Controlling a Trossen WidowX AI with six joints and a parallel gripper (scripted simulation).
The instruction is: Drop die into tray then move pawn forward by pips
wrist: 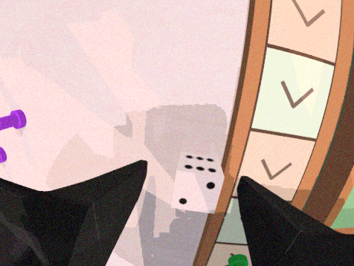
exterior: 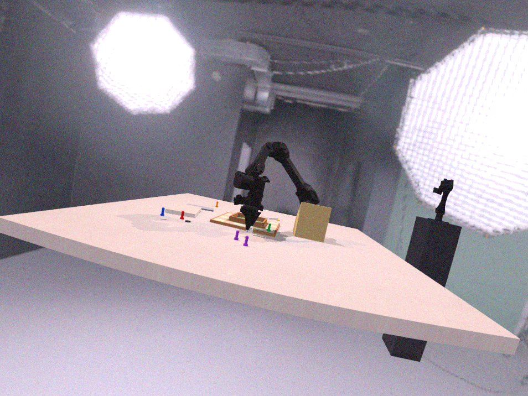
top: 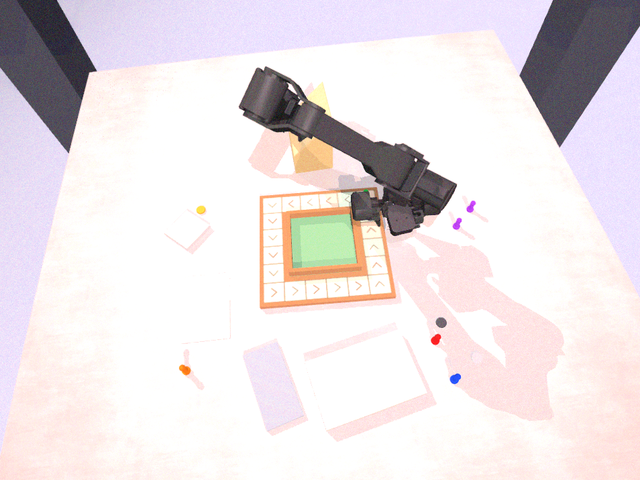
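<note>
Right now the white die is right at my gripper tip. The rest, counted from my gripper tip: dice tray: 160 mm to the right, 30 mm ahead, 10 mm below; dark disc: 240 mm ahead, 70 mm to the left, 10 mm below; green pawn: 80 mm behind, 50 mm to the right, 10 mm above.
</note>
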